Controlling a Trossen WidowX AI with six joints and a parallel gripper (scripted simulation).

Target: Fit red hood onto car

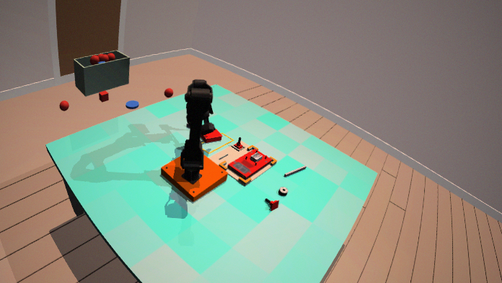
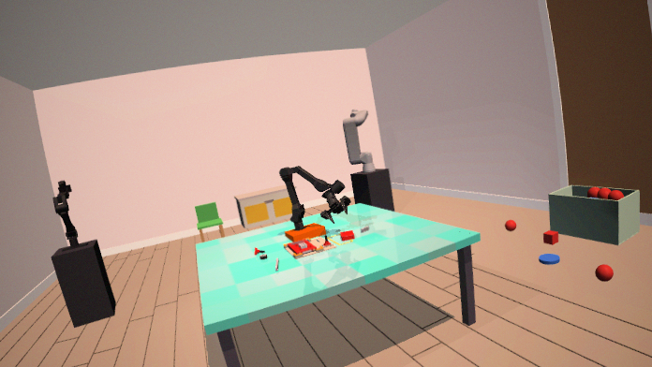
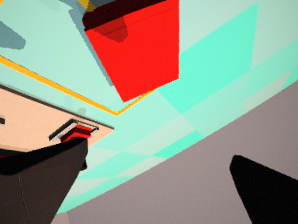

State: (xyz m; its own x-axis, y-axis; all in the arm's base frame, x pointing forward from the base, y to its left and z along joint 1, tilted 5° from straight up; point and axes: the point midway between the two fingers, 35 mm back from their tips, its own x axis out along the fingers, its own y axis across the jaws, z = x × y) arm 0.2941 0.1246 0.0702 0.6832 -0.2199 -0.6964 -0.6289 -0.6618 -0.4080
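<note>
Right now my gripper tip is 100 mm above the red hood, 20 mm short of it and 10 mm to the right of it. Also, from my gripper tip: dark rod 440 mm to the right, 100 mm below, 70 mm ahead; wheel 450 mm to the right, 100 mm below, 100 mm behind; grey engine block 250 mm to the right, 90 mm below.
</note>
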